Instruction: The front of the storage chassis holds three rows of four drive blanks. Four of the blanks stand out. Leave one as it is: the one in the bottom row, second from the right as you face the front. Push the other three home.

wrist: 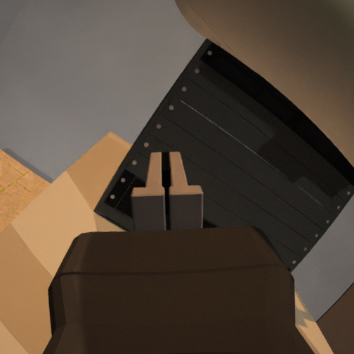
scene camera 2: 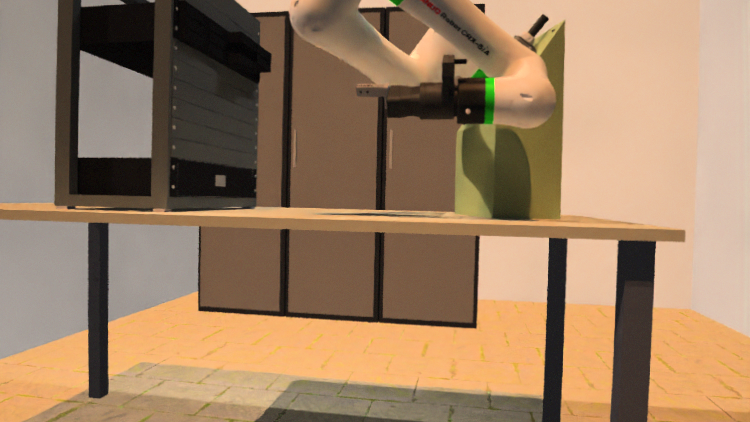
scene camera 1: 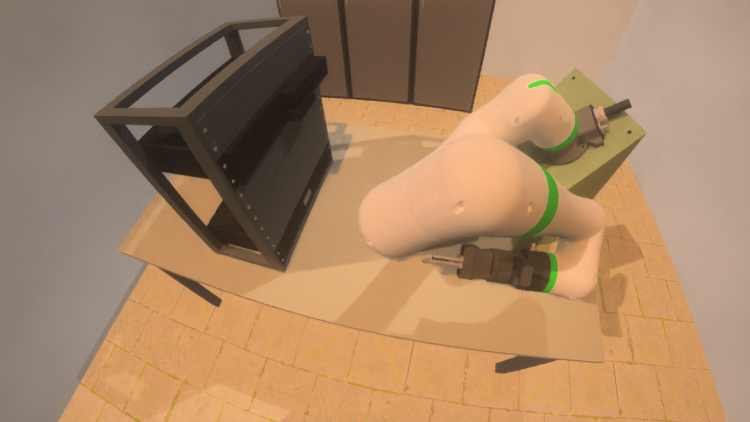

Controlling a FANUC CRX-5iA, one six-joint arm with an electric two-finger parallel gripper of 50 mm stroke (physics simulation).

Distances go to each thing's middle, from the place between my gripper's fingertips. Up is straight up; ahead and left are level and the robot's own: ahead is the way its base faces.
Labels:
Now: hand 590 mm short of the rack [scene camera 2: 206, 69], 80 mm to the left of it and 30 mm below it.

